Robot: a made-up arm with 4 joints.
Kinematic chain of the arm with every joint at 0, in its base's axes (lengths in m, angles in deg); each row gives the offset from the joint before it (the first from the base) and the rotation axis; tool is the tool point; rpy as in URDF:
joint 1: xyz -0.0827 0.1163 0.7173 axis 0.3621 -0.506 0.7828
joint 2: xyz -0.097 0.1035 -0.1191 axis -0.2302 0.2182 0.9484
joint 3: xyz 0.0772 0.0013 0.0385 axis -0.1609 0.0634 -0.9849
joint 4: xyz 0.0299 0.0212 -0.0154 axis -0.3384 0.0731 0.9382
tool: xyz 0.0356 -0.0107 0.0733 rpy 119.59 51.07 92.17
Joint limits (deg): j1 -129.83..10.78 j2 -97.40..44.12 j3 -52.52..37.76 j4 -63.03..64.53
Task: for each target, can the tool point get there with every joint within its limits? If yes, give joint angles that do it. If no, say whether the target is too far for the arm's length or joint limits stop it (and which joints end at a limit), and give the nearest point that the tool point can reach.
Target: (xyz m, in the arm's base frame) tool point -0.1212 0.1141 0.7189
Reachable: yes | joints -8.06 -70.48 -16.09 25.37
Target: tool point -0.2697 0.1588 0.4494
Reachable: no: joint limits stop it (at a limit: joint 1, joint 2, joint 4) | nearest point -0.2516 0.1173 0.6402 | short by 0.196 m
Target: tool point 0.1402 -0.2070 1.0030
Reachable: no: too far | nearest point -0.0857 0.0928 0.6943 | short by 0.486 m
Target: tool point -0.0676 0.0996 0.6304
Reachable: yes | joints -107.45 -1.68 -6.95 -39.52
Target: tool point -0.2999 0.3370 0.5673
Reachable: no: joint limits stop it (at a limit: joint 1, joint 2, joint 4) | nearest point -0.2064 0.3263 0.6745 | short by 0.143 m
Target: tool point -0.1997 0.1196 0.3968
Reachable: no: joint limits stop it (at a limit: joint 1, joint 2, joint 3, joint 4) | nearest point -0.0810 0.0860 0.4569 | short by 0.137 m
